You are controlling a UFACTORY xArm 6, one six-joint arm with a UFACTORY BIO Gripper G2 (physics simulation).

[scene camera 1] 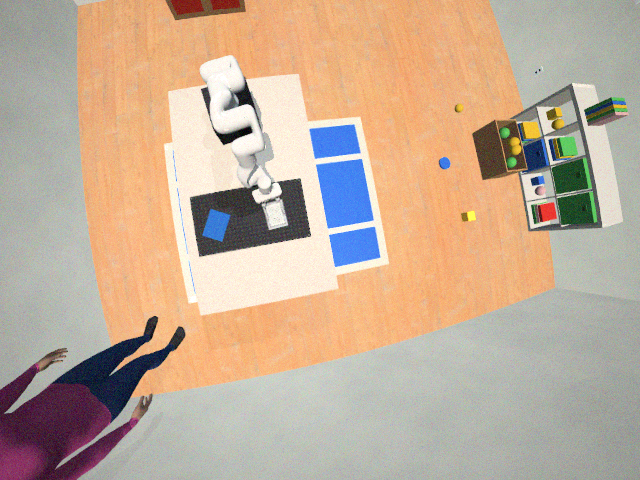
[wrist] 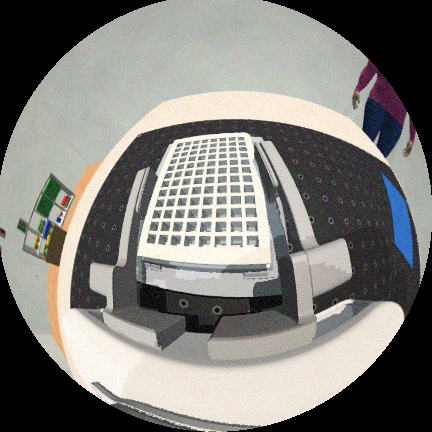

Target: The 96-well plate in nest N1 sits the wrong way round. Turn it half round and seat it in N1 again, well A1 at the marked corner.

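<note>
You'd see the gripper (wrist: 200,158) here, and along with it there's a white 96-well plate (wrist: 207,209) and a light grey nest (wrist: 208,281).
</note>
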